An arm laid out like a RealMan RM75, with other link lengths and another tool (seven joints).
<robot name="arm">
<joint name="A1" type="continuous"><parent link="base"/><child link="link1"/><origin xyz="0 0 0.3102" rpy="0 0 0"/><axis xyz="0 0 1"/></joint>
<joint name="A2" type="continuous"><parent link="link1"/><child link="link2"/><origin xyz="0 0 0" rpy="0 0 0"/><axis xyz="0 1 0"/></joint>
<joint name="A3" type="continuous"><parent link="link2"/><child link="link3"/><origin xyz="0 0 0.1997" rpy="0 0 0"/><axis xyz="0 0 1"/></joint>
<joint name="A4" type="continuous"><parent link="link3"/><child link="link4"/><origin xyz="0 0 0" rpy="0 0 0"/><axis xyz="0 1 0"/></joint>
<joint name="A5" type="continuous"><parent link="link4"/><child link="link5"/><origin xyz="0 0 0.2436" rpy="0 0 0"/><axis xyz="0 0 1"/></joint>
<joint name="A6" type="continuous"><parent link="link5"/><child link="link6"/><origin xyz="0 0 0" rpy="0 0 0"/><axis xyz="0 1 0"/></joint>
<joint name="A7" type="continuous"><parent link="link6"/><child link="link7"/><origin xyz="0 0 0.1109" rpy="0 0 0"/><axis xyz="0 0 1"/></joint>
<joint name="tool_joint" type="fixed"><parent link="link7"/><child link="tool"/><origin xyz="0.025 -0.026 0.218" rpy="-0.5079 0 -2.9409"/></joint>
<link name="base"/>
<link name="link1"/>
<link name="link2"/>
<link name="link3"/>
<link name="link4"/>
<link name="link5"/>
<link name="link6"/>
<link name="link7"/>
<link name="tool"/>
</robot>
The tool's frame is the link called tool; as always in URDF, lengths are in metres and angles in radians. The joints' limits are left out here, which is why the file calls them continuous.
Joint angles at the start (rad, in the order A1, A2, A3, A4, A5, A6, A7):
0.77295 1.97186 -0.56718 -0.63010 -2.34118 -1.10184 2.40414
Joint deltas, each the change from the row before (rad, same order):
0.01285 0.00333 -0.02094 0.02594 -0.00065 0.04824 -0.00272
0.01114 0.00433 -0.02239 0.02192 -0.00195 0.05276 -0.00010
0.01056 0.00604 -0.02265 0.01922 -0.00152 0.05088 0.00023
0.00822 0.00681 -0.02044 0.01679 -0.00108 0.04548 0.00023
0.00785 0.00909 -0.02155 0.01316 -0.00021 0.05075 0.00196
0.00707 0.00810 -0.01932 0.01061 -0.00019 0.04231 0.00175
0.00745 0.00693 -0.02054 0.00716 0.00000 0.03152 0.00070
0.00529 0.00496 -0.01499 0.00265 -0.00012 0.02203 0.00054
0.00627 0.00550 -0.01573 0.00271 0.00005 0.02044 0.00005
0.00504 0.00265 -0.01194 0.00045 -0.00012 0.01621 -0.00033
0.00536 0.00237 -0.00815 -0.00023 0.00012 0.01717 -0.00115
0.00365 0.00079 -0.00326 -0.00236 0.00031 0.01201 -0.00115
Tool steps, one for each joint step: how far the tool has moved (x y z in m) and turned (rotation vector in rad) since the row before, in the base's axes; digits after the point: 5 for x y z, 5 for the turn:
0.00265 0.00508 -0.00600 0.00656 -0.02138 -0.00265
0.00400 0.00576 -0.00427 0.01171 -0.02557 -0.00453
0.00319 0.00529 -0.00431 0.01125 -0.02498 -0.00261
0.00303 0.00398 -0.00428 0.00963 -0.02189 -0.00260
0.00260 0.00526 -0.00309 0.01558 -0.02299 -0.00212
0.00152 0.00429 -0.00270 0.01235 -0.01995 0.00010
-0.00067 0.00336 -0.00297 0.00558 -0.01895 0.00624
-0.00107 0.00298 -0.00126 0.00535 -0.01433 0.00641
-0.00210 0.00276 -0.00200 0.00317 -0.01395 0.00855
-0.00171 0.00319 0.00024 0.00539 -0.01260 0.00813
-0.00192 0.00406 0.00146 0.00927 -0.01100 0.00777
-0.00162 0.00386 0.00276 0.01028 -0.00708 0.00589

